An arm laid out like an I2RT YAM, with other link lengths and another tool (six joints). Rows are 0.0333 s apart.
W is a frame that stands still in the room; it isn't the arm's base.
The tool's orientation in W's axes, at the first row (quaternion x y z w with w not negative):
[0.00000 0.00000 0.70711 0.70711]
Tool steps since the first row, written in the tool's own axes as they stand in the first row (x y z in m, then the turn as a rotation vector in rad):
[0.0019 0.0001 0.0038 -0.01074 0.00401 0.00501]
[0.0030 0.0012 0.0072 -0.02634 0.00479 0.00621]
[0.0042 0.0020 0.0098 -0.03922 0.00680 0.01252]
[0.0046 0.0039 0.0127 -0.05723 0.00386 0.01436]
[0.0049 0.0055 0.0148 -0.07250 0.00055 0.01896]
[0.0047 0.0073 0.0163 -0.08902 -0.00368 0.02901]
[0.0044 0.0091 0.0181 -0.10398 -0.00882 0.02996]
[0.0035 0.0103 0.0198 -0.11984 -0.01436 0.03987]
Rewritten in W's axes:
[-0.0001 0.0019 0.0038 -0.00401 -0.01074 0.00501]
[-0.0012 0.0030 0.0072 -0.00479 -0.02634 0.00621]
[-0.0020 0.0042 0.0098 -0.00680 -0.03922 0.01252]
[-0.0039 0.0046 0.0127 -0.00386 -0.05723 0.01436]
[-0.0055 0.0049 0.0148 -0.00055 -0.07250 0.01896]
[-0.0073 0.0047 0.0163 0.00368 -0.08902 0.02901]
[-0.0091 0.0044 0.0181 0.00882 -0.10398 0.02996]
[-0.0103 0.0035 0.0198 0.01436 -0.11984 0.03987]

